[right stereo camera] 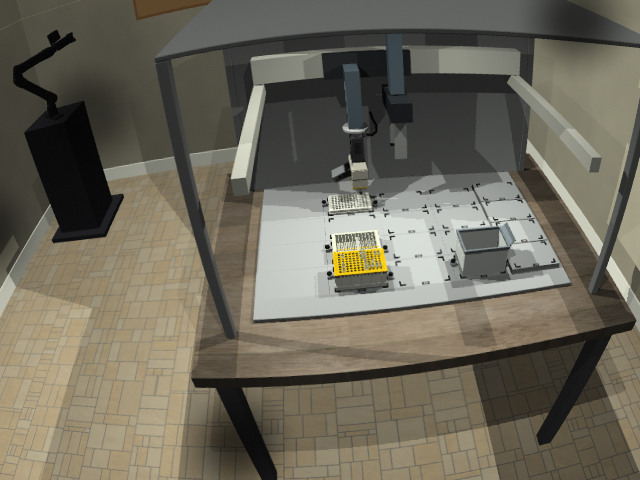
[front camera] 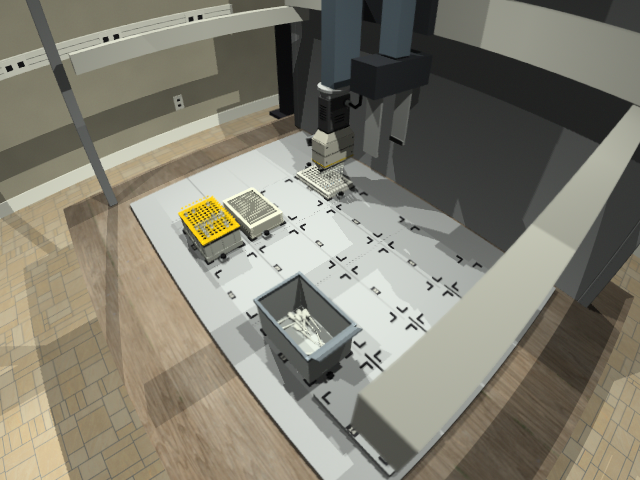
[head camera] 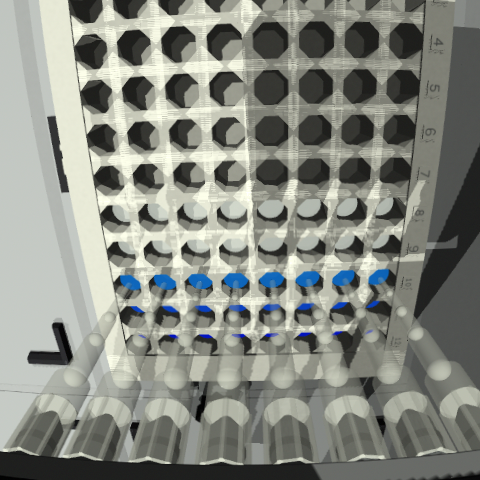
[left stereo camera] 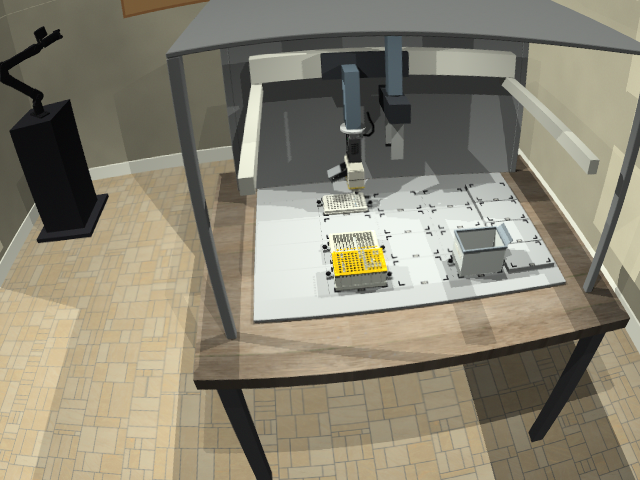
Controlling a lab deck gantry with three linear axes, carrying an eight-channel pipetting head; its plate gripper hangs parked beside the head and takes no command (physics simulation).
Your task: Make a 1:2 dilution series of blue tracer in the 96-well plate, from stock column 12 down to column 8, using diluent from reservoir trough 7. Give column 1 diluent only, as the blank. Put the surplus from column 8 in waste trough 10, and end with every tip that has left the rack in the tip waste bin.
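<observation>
The pipetting head (front camera: 332, 149) (left stereo camera: 355, 174) (right stereo camera: 358, 175) is low over the 96-well plate (front camera: 326, 195) (head camera: 90, 225) (left stereo camera: 344, 210) (right stereo camera: 349, 210). In the head view its eight clear tips (head camera: 230, 377) point at column 10; their ends overlap those wells, exact depth unclear. Columns 10 to 12 show blue, column 10 lighter. Columns 8 and 9 hold pale liquid; columns 4 to 7 look empty. Column 1 does not show there. The reservoir (front camera: 261, 227) (left stereo camera: 354, 233) (right stereo camera: 355, 233) stands behind the yellow tip rack (front camera: 206, 241) (left stereo camera: 359, 271) (right stereo camera: 360, 271). My parked gripper (front camera: 384, 147) is open, fingers apart and empty.
The grey tip waste bin (front camera: 284, 343) (left stereo camera: 479, 263) (right stereo camera: 483, 262) stands at the front right of the deck, with a heap of discarded tips (front camera: 302, 325) inside. Beam arms run along both sides, and posts carry the canopy.
</observation>
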